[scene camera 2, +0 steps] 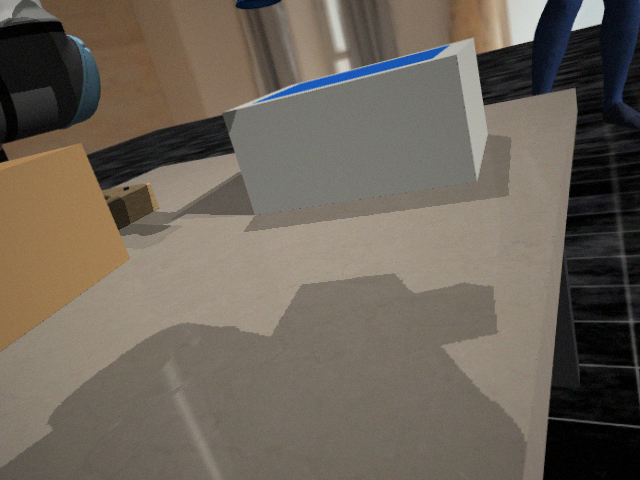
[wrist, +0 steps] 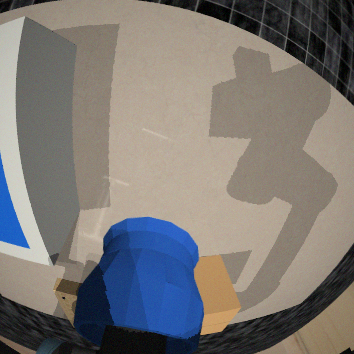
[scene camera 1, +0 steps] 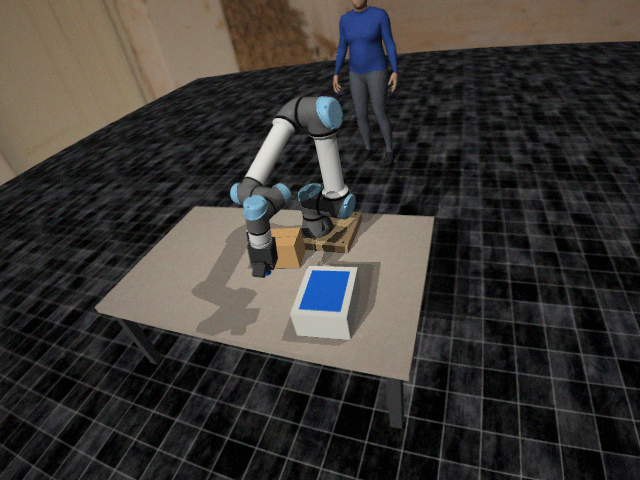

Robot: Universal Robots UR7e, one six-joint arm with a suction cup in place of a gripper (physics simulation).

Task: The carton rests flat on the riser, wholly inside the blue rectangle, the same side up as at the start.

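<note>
The carton, a plain orange-brown box, stands on the table beside the robot base. The riser is a pale grey-white block on the table with the blue rectangle on its top; the carton is apart from it. My gripper, a blue suction cup, is open and carries nothing. It hangs above the table and partly hides the carton in the wrist view. What looks like its rim shows at the top edge in scene camera 2.
The robot base stands on a wooden board behind the riser. The table ends in front of the riser. A person in a blue top stands on the floor beyond the table.
</note>
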